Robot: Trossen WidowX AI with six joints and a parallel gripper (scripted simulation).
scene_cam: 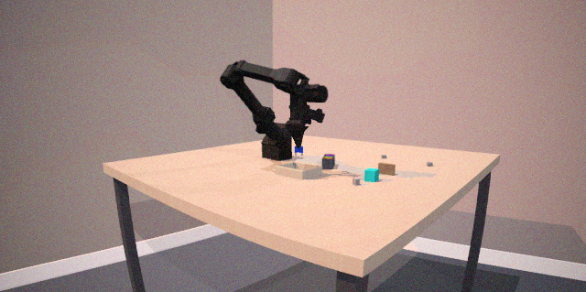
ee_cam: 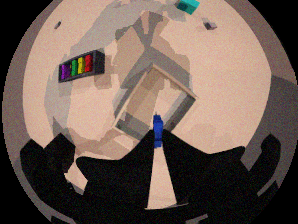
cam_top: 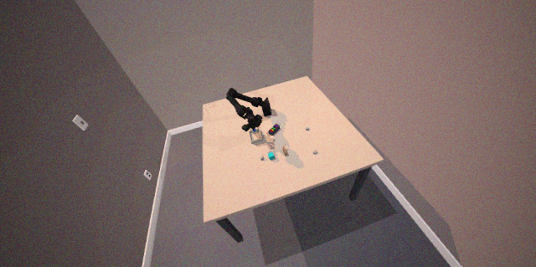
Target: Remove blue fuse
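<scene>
Now: the blue fuse 1 cm below my gripper tip. Round my gripper tip: teal cube (26 cm ahead, 6 cm to the left, 8 cm below); shallow tray (9 cm below).
</scene>
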